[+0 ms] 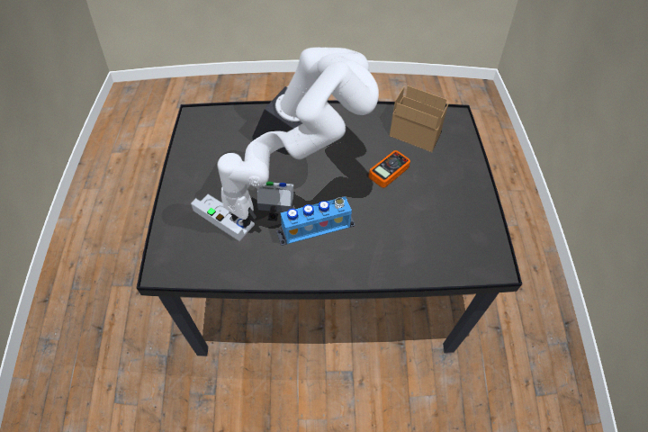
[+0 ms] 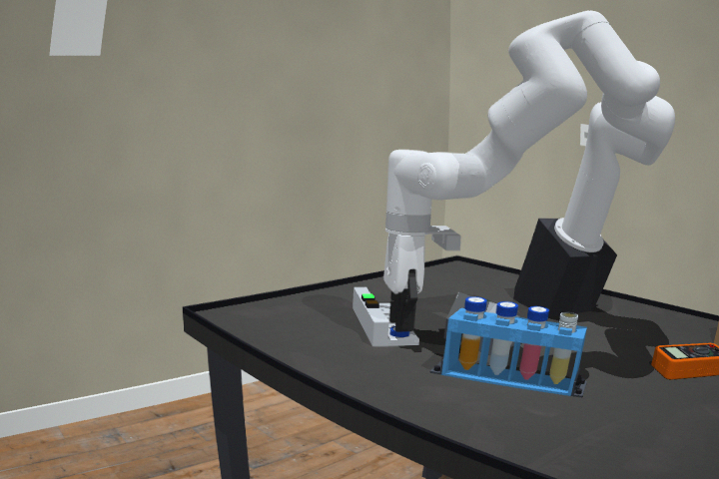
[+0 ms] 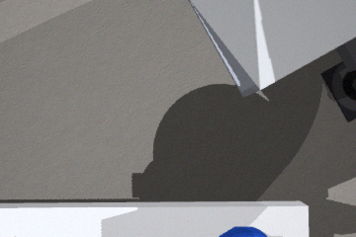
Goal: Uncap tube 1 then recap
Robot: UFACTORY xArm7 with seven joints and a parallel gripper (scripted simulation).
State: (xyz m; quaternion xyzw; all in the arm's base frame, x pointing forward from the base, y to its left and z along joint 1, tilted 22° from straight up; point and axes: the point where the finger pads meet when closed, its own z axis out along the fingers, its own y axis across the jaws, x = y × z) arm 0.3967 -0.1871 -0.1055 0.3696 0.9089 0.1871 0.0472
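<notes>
Now: hand 30 mm above the cap 1. From my hand the other things lie so: grey key housing (90 mm behind, 130 mm to the left, 10 mm above).
</notes>
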